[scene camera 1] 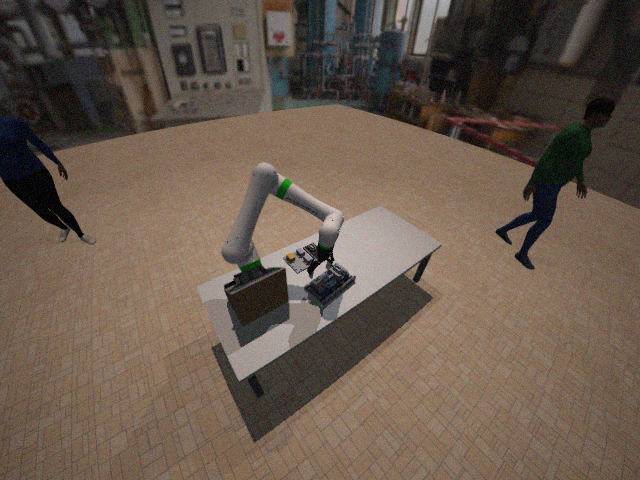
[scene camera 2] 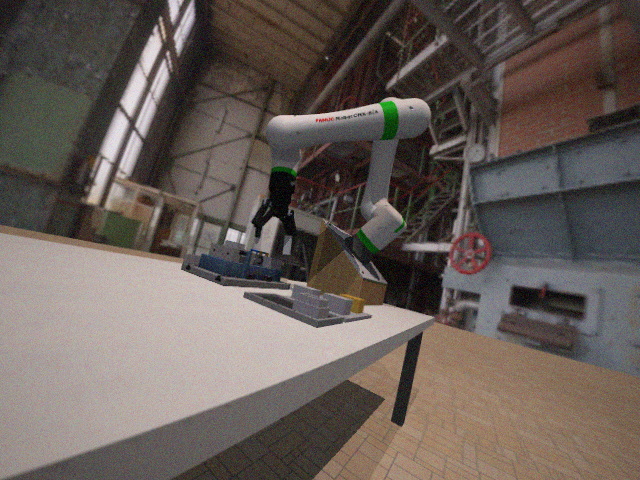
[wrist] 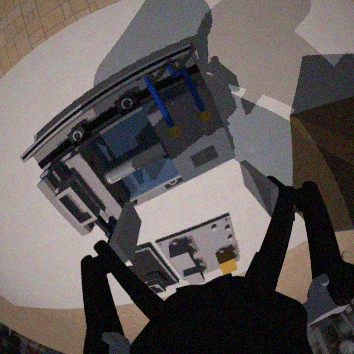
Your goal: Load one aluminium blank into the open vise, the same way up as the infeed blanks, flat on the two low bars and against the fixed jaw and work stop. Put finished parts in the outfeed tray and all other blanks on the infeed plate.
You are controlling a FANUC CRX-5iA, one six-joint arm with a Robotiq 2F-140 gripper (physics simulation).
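Frame: origin at the arm's base, x ahead, y left, z up, level; metres.
Seen in the pictures: gripper, between the fingertips: [scene camera 1: 319, 273] [scene camera 2: 273, 252] [wrist: 187, 193]; arm's base, origin of its link: [scene camera 1: 255, 277] [scene camera 2: 355, 251].
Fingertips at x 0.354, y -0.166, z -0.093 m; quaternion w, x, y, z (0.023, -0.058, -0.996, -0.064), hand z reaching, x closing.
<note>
Offsets run from my fingertips to a thing's top centre. "*": to the spot under its first point. Level surfaces: height alone.
The vise @[dx +0.060, dy -0.052, dz -0.017 m] [scene camera 1: 329, 285] [scene camera 2: 222, 266] [wrist: 212, 145] has a blue bed, grey jaws set apart and a pale cylinder @[* dx +0.040, dy -0.048, dz -0.030 m] [wrist: 135, 164] across the gap; no blank shows between the jaws. My gripper [scene camera 1: 320, 268] [scene camera 2: 272, 239] [wrist: 187, 193] is open and empty, above the vise's side nearest the plates. The infeed plate @[dx +0.052, dy +0.258, dz -0.108 m] [scene camera 1: 298, 266] [scene camera 2: 360, 316] [wrist: 206, 242] bears grey blanks @[dx +0.099, dy +0.299, dz -0.072 m] [scene camera 1: 299, 252] [scene camera 2: 338, 303] [wrist: 184, 264] and a yellow block @[dx +0.009, dy +0.306, dz -0.072 m] [scene camera 1: 290, 256] [scene camera 2: 354, 302] [wrist: 228, 265]. The outfeed tray [scene camera 2: 279, 308] [wrist: 166, 267] beside it holds a stepped grey part @[dx +0.206, dy +0.288, dz -0.075 m] [scene camera 2: 310, 303]. Its details are small and shadowed.
Two blue rods @[* dx -0.019, dy -0.098, dz -0.006 m] [wrist: 160, 102] with yellow tips rise over one end of the vise. The brown robot stand [scene camera 1: 258, 297] [scene camera 2: 338, 273] [wrist: 322, 165] is beside the work area on the white table @[dz -0.116 m] [scene camera 1: 387, 237] [scene camera 2: 129, 335]. Two people walk on the floor.
</note>
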